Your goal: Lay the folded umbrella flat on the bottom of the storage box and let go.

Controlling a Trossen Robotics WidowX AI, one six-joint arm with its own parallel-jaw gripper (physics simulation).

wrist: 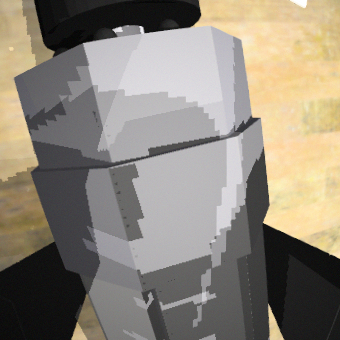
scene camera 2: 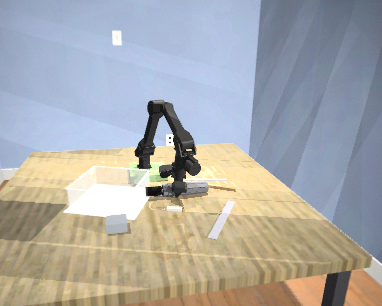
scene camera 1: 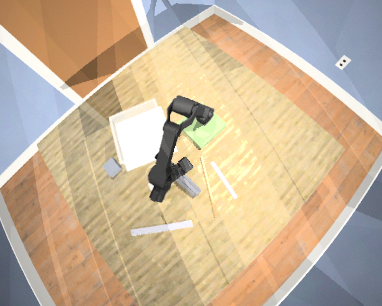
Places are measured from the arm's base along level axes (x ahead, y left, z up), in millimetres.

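Pixels of known places: gripper, fingertip midpoint: (wrist: 172,233) (scene camera 2: 176,192) (scene camera 1: 177,173); arm's base, origin of the base link: (scene camera 2: 144,166) (scene camera 1: 204,118).
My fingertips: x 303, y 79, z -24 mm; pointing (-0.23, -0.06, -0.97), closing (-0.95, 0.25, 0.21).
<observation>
For each thing: its top centre in the pictures, then the offset to it from my fingertips. "*": a spot on its surface instead.
- folded umbrella, middle of its top: (scene camera 2: 177,182) (scene camera 1: 176,173) 4 mm ahead, 5 mm left, 49 mm up
- grey faceted cylinder with a black handle, surface spot: (scene camera 2: 153,191) * 17 mm ahead, 106 mm right, 29 mm up
- storage box, middle of its top: (scene camera 2: 110,178) (scene camera 1: 138,129) 33 mm back, 274 mm right, 88 mm up
- grey cube, middle of its top: (scene camera 2: 116,219) (scene camera 1: 110,166) 200 mm ahead, 282 mm right, 27 mm up
- thin wooden stick, middle of its top: (scene camera 2: 204,183) (scene camera 1: 208,185) 50 mm back, 154 mm left, 3 mm up
- small white block, middle of its top: (scene camera 2: 174,207) 135 mm ahead, 48 mm right, 3 mm up
The folded umbrella (scene camera 1: 188,185) (scene camera 2: 196,187) (wrist: 162,152) is a grey faceted cylinder with a black handle (scene camera 2: 153,191). It lies flat on the wooden table, to the right of the storage box. My gripper (scene camera 2: 179,191) (wrist: 172,233) is down over the umbrella's middle, and in the wrist view the black fingers press against both of its sides. The storage box (scene camera 1: 114,133) (scene camera 2: 77,189) is a clear, shallow tub with a white bottom. It stands empty to the left of the arm.
The arm's base stands on a green pad (scene camera 1: 208,133) (scene camera 2: 154,175). A grey cube (scene camera 1: 112,167) (scene camera 2: 116,224) sits near the box's front corner. Two white strips (scene camera 1: 162,227) (scene camera 1: 224,180), a thin wooden stick (scene camera 1: 207,185) (scene camera 2: 220,187) and a small white block (scene camera 2: 174,209) lie around the umbrella.
</observation>
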